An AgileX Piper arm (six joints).
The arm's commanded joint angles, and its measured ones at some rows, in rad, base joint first. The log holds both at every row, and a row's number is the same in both.
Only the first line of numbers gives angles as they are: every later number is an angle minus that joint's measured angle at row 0.
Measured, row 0:
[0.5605, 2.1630, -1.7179, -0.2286, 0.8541, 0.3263]
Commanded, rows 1 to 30:
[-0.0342, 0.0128, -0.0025, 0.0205, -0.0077, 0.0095]
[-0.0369, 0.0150, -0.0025, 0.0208, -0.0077, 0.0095]
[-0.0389, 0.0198, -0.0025, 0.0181, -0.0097, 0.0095]
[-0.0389, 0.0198, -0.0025, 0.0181, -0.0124, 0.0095]
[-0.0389, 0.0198, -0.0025, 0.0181, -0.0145, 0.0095]
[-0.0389, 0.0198, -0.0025, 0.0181, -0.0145, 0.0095]
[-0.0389, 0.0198, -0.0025, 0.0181, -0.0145, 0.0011]
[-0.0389, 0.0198, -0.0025, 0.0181, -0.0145, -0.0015]
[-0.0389, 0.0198, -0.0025, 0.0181, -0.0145, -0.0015]
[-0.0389, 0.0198, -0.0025, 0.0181, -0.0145, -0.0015]
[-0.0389, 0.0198, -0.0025, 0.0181, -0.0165, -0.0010]
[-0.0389, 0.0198, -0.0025, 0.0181, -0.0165, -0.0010]
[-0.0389, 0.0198, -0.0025, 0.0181, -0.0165, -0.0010]
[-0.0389, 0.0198, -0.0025, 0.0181, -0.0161, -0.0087]
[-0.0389, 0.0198, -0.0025, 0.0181, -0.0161, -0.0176]
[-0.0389, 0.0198, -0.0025, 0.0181, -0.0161, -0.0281]
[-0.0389, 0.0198, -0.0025, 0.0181, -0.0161, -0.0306]
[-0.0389, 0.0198, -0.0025, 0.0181, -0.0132, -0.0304]
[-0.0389, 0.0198, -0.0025, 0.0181, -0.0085, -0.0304]
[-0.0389, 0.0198, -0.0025, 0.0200, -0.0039, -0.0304]
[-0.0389, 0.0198, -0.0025, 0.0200, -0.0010, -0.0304]
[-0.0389, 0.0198, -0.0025, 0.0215, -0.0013, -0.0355]
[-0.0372, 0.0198, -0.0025, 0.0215, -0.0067, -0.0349]
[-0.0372, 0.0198, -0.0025, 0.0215, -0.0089, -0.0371]
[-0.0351, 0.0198, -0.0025, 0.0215, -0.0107, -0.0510]
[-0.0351, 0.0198, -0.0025, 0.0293, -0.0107, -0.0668]
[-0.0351, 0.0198, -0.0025, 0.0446, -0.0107, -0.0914]
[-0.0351, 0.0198, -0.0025, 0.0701, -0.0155, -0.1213]
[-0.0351, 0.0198, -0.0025, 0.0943, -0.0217, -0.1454]
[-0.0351, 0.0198, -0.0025, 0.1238, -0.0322, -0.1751]
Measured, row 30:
[-0.0321, 0.0212, 0.0000, 0.0410, -0.0047, -0.0763]
